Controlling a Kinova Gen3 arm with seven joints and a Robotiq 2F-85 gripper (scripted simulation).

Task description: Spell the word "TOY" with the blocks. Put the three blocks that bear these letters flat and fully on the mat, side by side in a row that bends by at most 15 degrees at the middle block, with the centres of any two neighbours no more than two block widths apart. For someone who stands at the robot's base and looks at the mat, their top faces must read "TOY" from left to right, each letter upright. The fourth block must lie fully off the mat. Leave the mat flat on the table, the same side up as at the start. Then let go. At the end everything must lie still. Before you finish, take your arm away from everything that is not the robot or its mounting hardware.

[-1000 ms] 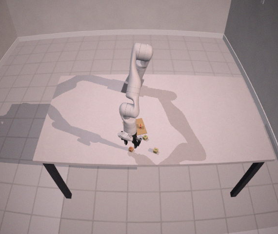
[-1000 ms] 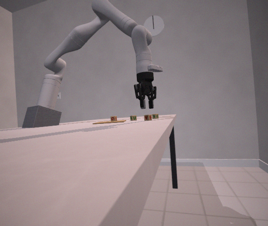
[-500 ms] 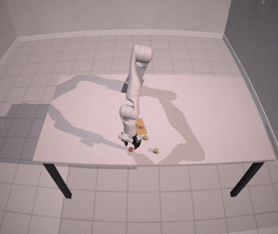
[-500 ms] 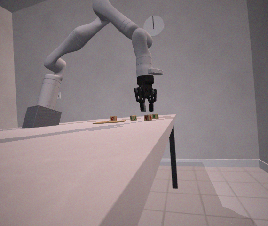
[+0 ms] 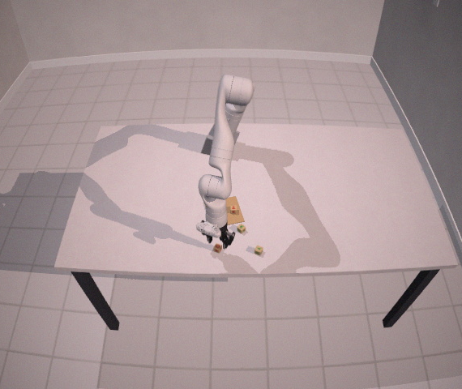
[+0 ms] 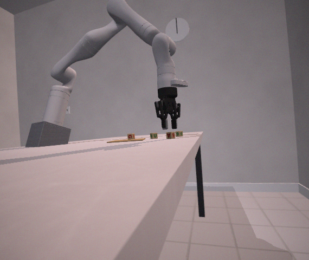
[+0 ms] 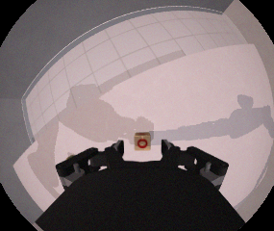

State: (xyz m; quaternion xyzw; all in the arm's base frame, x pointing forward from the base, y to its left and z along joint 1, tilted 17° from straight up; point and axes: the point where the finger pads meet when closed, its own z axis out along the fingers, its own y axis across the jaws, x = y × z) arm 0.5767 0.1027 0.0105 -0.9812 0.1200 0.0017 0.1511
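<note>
My gripper is now 19 cm past the mat, 2 cm to the left of it and 5 cm above it.
</note>
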